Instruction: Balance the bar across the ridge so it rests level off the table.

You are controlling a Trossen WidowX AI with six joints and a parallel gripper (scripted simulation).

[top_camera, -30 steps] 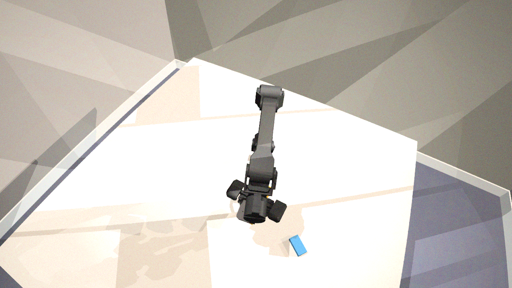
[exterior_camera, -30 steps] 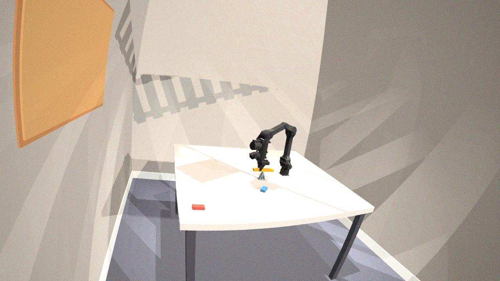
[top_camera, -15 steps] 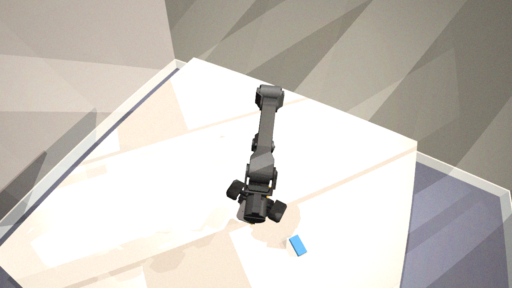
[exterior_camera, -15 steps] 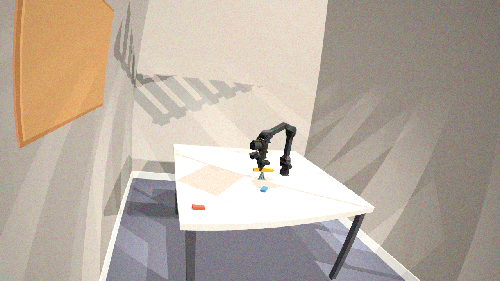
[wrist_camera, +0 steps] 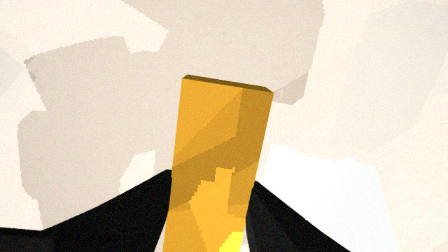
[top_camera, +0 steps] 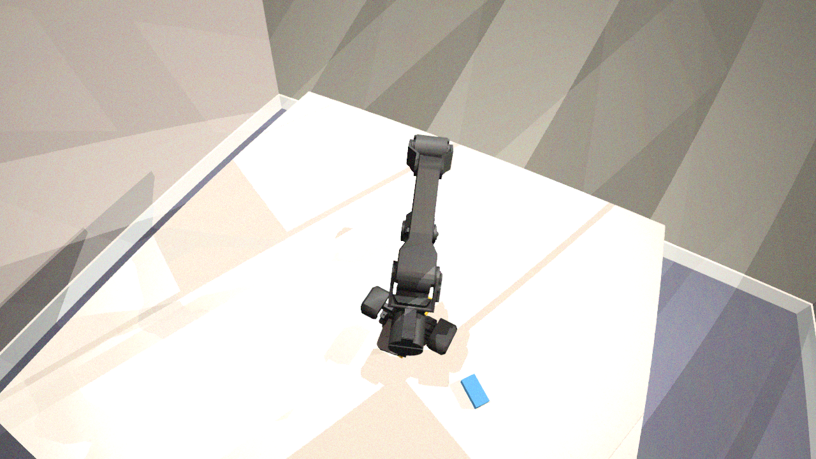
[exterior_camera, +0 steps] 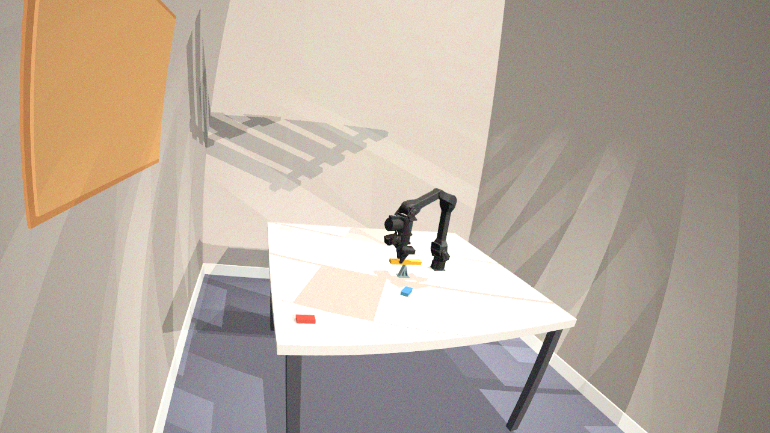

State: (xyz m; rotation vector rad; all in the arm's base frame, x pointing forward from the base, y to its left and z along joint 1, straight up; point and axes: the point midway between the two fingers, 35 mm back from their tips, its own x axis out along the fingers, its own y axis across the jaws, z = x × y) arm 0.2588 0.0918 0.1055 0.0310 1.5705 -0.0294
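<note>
Right now the yellow bar is 30 mm behind my gripper tip. From my gripper tip the other things lie so: blue block: 180 mm to the left, 60 mm below, 20 mm ahead; then red block: 480 mm ahead, 410 mm to the left, 60 mm below.
</note>
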